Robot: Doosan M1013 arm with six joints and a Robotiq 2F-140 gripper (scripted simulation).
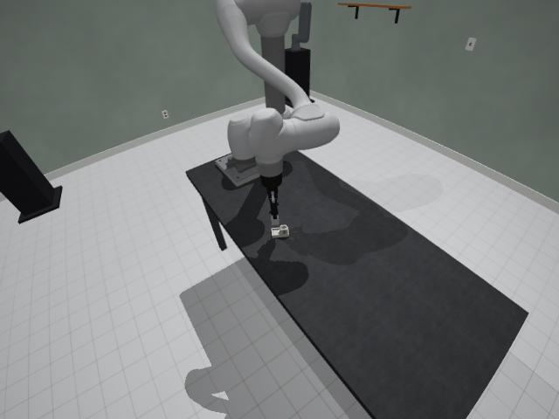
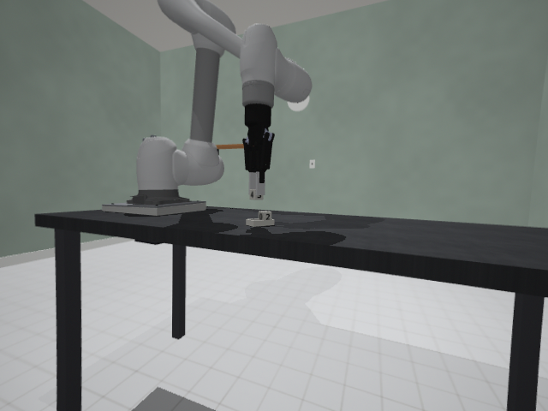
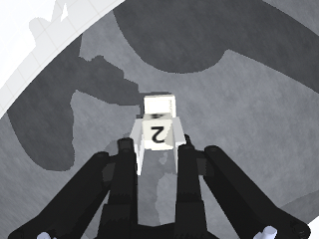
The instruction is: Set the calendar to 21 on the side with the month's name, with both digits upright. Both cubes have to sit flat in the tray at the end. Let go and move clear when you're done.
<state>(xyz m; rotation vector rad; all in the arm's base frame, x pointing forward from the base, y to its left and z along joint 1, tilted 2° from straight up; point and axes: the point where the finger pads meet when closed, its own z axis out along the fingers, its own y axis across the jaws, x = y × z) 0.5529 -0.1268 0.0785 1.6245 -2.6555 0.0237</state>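
My hand is 10 cm above the cube, 3 cm to the right of it and 1 cm short of it. From my hand the other things lie so: white tray 11 cm below, 2 cm to the left.
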